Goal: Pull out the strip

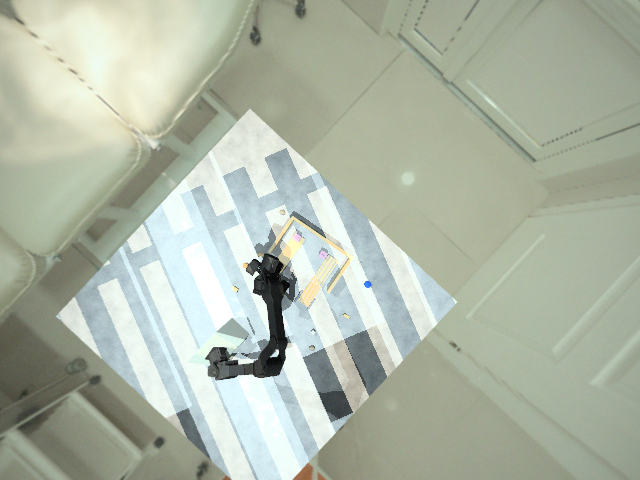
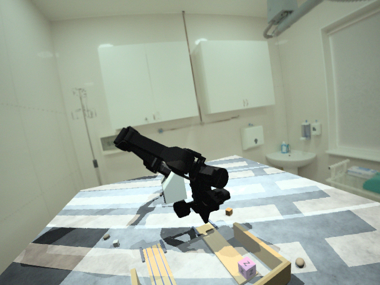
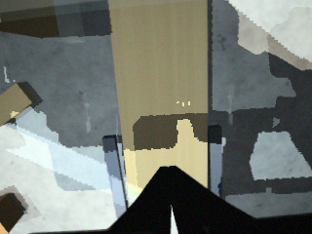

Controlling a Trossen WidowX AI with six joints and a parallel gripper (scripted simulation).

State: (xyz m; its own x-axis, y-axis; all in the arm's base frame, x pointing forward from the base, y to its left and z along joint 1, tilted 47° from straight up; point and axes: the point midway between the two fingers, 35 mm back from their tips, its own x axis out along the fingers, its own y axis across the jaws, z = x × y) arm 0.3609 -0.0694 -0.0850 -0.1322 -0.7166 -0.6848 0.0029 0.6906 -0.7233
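Right now the orange cube is 40 mm behind my gripper tip, 120 mm to the left of it and 20 mm below it. Also, from my gripper tip: white cube: 100 mm behind, 310 mm to the right, 30 mm below; blue dot: 220 mm ahead, 380 mm to the right, 30 mm below.
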